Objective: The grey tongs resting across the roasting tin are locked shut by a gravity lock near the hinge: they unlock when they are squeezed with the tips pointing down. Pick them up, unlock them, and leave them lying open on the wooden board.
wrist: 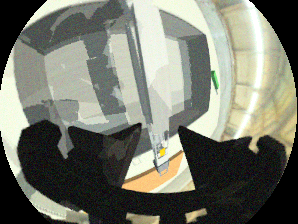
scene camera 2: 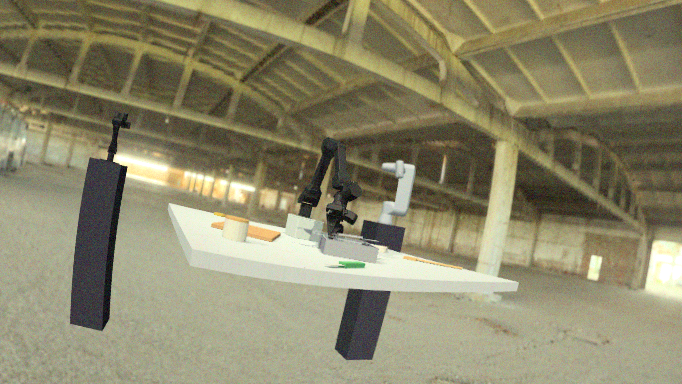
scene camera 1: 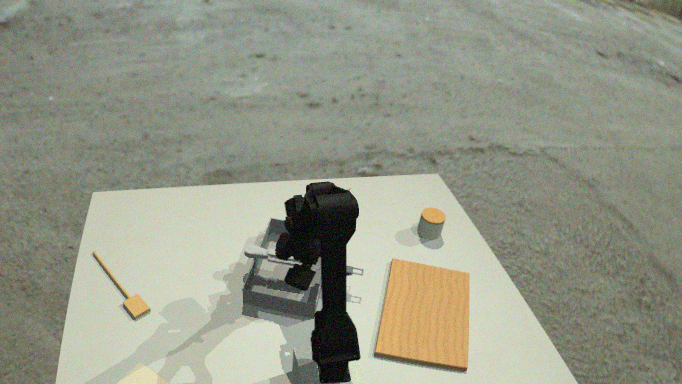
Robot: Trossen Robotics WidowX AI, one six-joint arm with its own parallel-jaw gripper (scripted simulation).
Scene:
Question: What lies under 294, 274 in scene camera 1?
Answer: My gripper.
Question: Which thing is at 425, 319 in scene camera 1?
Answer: A wooden board.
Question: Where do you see a grey roasting tin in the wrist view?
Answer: At 78, 72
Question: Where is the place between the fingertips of my gripper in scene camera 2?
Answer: At 329, 237

